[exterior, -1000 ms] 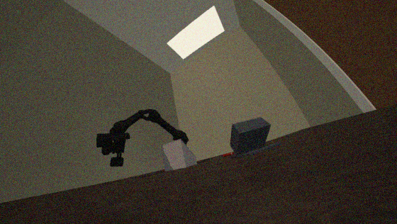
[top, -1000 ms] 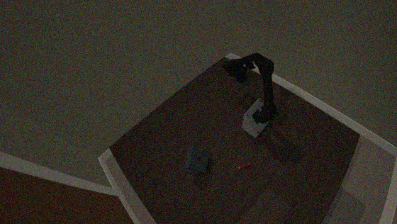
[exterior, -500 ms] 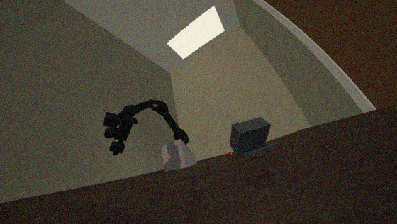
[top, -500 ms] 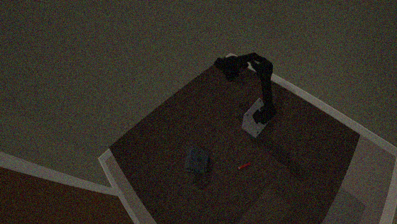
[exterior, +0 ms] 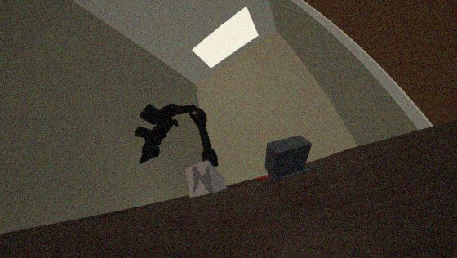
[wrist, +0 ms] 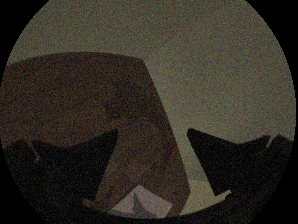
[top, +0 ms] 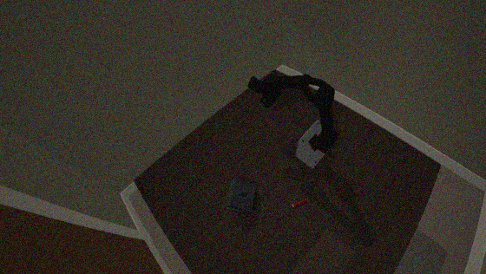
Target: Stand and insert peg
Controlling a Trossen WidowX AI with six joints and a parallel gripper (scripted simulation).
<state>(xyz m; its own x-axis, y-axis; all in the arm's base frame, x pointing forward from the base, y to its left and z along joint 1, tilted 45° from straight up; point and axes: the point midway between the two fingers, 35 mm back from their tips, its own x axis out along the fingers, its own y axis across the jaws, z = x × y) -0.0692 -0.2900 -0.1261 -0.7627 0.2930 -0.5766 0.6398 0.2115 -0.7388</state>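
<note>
The red peg is 370 mm ahead of my gripper tip, 410 mm to the left of it and 200 mm below it. Also, from my gripper tip: blue-grey sloped panel (530 mm ahead, 200 mm to the left, 140 mm below).
</note>
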